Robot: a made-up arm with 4 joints.
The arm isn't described. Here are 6 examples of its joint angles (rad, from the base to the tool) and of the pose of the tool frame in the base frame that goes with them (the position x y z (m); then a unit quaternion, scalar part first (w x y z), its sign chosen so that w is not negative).
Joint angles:
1: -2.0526 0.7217 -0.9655 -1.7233
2: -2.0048 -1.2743 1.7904 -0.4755
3: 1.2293 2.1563 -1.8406 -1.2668
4: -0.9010 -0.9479 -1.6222 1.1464
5: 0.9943 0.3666 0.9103 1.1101
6: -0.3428 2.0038 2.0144 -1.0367
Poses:
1: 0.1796 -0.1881 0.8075 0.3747 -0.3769 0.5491 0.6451
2: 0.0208 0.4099 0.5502 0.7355 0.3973 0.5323 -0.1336
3: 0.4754 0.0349 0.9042 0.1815 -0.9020 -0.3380 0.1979
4: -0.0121 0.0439 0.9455 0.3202 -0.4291 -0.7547 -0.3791
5: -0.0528 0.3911 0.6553 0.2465 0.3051 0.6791 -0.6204
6: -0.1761 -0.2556 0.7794 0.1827 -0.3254 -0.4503 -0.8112
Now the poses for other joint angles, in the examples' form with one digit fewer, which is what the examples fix.
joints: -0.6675 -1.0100 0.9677 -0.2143
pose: 0.394 0.423 0.827 0.771 0.367 -0.416 0.312
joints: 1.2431 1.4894 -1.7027 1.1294
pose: 0.297 0.011 0.902 0.073 0.729 -0.644 0.221
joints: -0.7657 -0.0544 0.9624 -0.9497
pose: 0.161 0.398 1.098 0.369 0.897 -0.131 0.204
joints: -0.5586 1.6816 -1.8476 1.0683
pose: 0.257 0.044 0.614 0.553 0.655 -0.230 -0.461
